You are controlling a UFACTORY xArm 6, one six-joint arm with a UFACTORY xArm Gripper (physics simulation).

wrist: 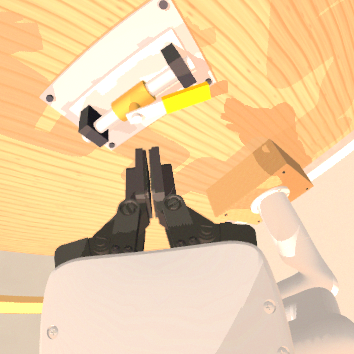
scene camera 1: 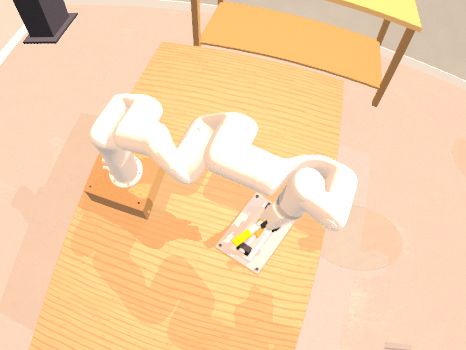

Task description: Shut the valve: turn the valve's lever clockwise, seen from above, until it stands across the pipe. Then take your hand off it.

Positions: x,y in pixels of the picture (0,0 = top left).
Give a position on a pale base plate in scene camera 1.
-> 225,243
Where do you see a yellow valve lever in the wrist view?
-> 199,92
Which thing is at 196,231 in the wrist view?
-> My gripper.
